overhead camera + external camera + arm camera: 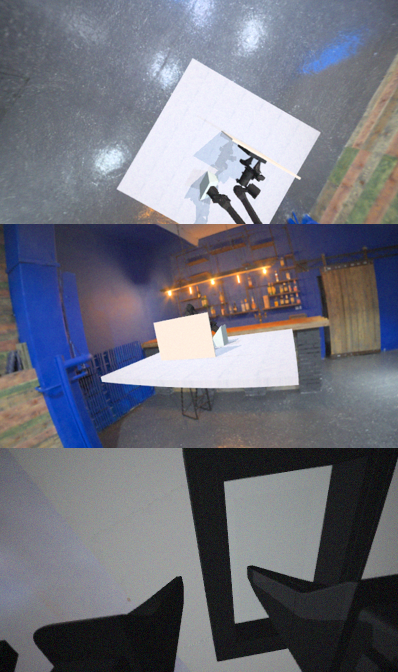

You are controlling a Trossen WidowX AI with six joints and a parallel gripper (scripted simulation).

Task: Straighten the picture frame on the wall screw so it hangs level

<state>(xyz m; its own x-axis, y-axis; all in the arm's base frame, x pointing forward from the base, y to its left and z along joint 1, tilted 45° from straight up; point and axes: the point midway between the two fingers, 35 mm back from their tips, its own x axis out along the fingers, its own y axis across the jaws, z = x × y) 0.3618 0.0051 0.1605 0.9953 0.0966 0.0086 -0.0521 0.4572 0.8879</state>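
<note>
Now: gripper tip 50 mm above the dark picture frame, 20 mm to the right of it and 10 mm short of it. From my gripper tip the other things lie so: cream wall panel: 60 mm below, 20 mm ahead, 10 mm to the left.
</note>
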